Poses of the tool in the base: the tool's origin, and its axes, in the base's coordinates. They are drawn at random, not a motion.
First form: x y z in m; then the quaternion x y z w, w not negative.
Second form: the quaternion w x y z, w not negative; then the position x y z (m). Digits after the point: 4 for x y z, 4 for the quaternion.
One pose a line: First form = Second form
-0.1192 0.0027 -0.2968 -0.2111 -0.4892 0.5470 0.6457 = 0.6457 -0.2111 -0.4892 0.5470 -0.1192 0.0027 -0.2968
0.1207 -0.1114 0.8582 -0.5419 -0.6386 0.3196 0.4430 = 0.4430 -0.5419 -0.6386 0.3196 0.1207 -0.1114 0.8582
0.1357 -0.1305 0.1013 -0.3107 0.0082 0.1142 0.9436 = 0.9436 -0.3107 0.0082 0.1142 0.1357 -0.1305 0.1013
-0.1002 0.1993 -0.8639 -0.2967 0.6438 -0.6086 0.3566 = 0.3566 -0.2967 0.6438 -0.6086 -0.1002 0.1993 -0.8639
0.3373 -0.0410 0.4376 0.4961 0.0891 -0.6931 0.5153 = 0.5153 0.4961 0.0891 -0.6931 0.3373 -0.0410 0.4376
